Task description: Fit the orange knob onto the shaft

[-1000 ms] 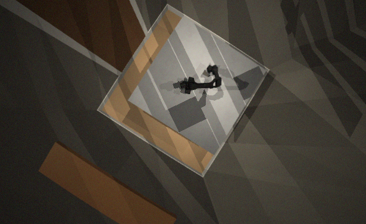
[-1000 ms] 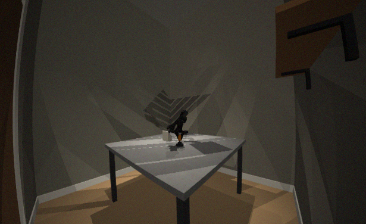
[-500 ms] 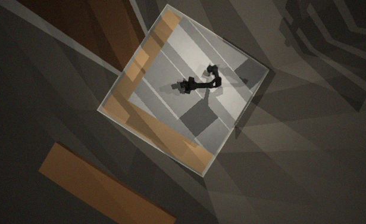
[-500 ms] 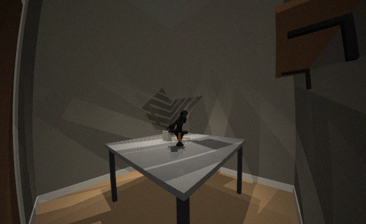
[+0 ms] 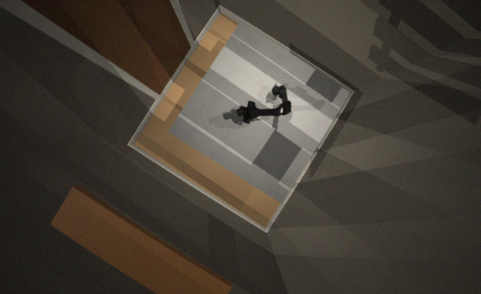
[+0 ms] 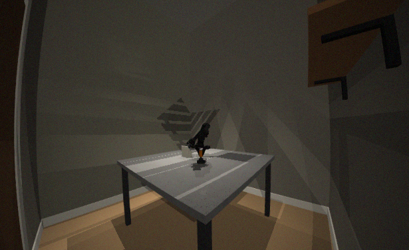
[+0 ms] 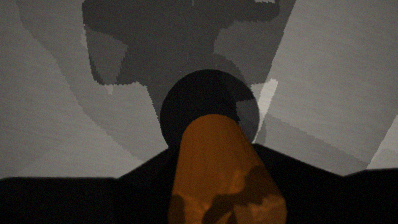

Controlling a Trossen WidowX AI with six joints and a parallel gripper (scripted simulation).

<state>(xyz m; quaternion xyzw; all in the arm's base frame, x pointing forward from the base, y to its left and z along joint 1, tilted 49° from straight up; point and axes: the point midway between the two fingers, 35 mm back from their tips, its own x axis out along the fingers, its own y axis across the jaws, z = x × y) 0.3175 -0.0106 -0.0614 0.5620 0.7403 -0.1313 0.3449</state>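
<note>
My gripper tip is now 20 mm below the orange knob. Round my gripper tip: dark round pedestal: 40 mm below.
</note>
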